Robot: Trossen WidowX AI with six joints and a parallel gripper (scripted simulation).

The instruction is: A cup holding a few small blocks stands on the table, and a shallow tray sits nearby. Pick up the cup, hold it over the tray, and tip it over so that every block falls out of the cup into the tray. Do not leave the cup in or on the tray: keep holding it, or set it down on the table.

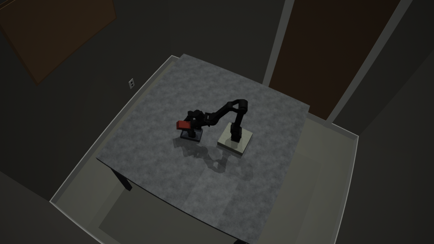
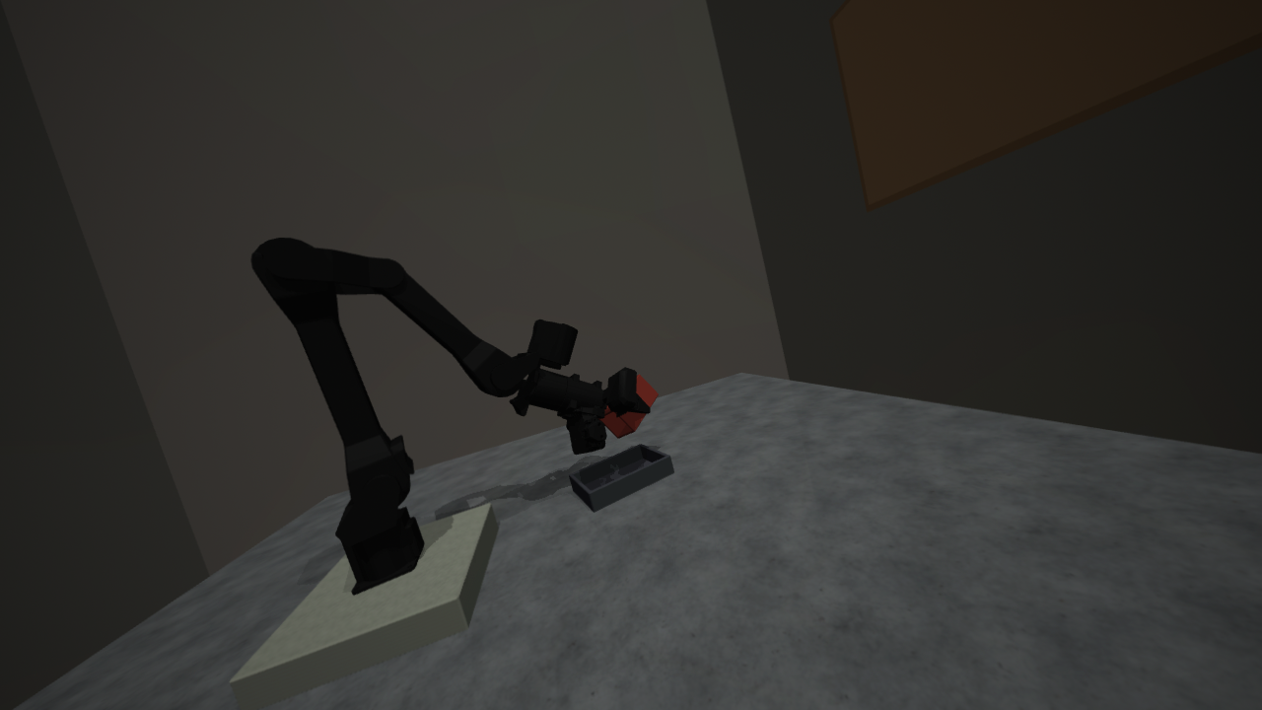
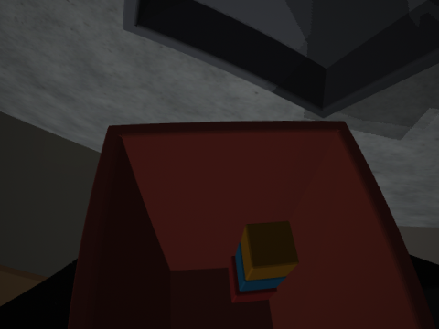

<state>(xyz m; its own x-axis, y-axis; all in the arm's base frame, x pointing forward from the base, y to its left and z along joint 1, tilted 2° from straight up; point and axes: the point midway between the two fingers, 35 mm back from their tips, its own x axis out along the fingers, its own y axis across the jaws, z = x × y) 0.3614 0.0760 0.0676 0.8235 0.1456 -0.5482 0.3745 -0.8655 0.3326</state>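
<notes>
Now: the orange block 1 cm to the left of my gripper tip, 1 cm behind it and 1 cm above it. The rest, counted from my gripper tip: red square cup 3 cm above, 1 cm to the left.
</notes>
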